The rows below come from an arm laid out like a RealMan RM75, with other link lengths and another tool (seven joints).
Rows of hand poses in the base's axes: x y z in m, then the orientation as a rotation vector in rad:
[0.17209 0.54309 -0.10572 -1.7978 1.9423 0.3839]
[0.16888 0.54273 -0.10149 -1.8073 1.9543 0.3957]
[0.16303 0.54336 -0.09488 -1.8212 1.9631 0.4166]
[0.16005 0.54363 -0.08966 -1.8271 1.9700 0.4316]
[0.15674 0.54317 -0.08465 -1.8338 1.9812 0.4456]
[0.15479 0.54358 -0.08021 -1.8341 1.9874 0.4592]
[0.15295 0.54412 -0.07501 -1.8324 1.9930 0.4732]
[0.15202 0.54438 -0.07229 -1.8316 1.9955 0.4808]
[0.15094 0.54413 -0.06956 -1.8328 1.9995 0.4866]
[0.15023 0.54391 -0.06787 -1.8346 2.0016 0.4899]
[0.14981 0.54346 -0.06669 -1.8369 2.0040 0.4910]
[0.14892 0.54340 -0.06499 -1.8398 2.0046 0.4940]
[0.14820 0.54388 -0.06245 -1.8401 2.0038 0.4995]
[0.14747 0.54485 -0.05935 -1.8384 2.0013 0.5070]
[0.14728 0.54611 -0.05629 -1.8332 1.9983 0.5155]
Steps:
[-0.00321 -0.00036 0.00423 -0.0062 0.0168 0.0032]
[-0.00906 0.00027 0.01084 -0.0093 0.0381 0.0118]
[-0.01204 0.00054 0.01606 -0.0098 0.0525 0.0154]
[-0.01535 0.00008 0.02107 -0.0133 0.0692 0.0176]
[-0.01730 0.00049 0.02551 -0.0111 0.0807 0.0180]
[-0.01914 0.00103 0.03071 -0.0073 0.0915 0.0174]
[-0.02007 0.00129 0.03343 -0.0051 0.0971 0.0174]
[-0.02115 0.00104 0.03616 -0.0055 0.1032 0.0177]
[-0.02186 0.00082 0.03785 -0.0062 0.1069 0.0185]
[-0.02228 0.00037 0.03903 -0.0083 0.1096 0.0192]
[-0.02317 0.00031 0.04073 -0.0090 0.1125 0.0212]
[-0.02389 0.00079 0.04327 -0.0065 0.1153 0.0227]
[-0.02462 0.00176 0.04637 -0.0013 0.1176 0.0240]
[-0.02481 0.00302 0.04943 0.0065 0.1192 0.0237]

